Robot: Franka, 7 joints.
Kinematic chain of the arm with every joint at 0, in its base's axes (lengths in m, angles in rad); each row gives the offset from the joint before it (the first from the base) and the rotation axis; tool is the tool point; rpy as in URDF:
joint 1: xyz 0 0 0.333 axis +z
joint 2: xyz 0 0 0 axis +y
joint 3: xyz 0 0 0.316 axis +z
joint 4: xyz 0.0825 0 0 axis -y
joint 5: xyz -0.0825 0 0.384 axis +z
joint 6: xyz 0 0 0 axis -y
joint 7: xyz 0.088 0 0 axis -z
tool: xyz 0 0 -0.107 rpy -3.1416 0 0
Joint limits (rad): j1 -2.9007..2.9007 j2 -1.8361..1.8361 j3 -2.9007..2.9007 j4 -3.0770..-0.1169 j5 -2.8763..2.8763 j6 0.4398..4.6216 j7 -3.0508..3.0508
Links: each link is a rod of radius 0.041 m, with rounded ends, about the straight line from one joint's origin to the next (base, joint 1, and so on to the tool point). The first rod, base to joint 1, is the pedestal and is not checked.
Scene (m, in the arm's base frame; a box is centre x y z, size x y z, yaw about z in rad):
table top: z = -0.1
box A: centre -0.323 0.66 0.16 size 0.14 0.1 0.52 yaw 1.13
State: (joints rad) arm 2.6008 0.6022 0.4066 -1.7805 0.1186 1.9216 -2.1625
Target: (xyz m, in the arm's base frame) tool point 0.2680 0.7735 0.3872
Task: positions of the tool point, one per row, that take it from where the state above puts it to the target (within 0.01 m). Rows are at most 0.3 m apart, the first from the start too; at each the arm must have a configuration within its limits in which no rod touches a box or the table.
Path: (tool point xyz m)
1: -0.6252 0.3047 0.3683
2: -0.5475 0.4671 0.5739
3: -0.4006 0.5238 0.7949
4: -0.2941 0.6571 0.7043
5: -0.1350 0.7557 0.6043
6: 0.0605 0.7986 0.4978
7: 0.2680 0.7735 0.3872

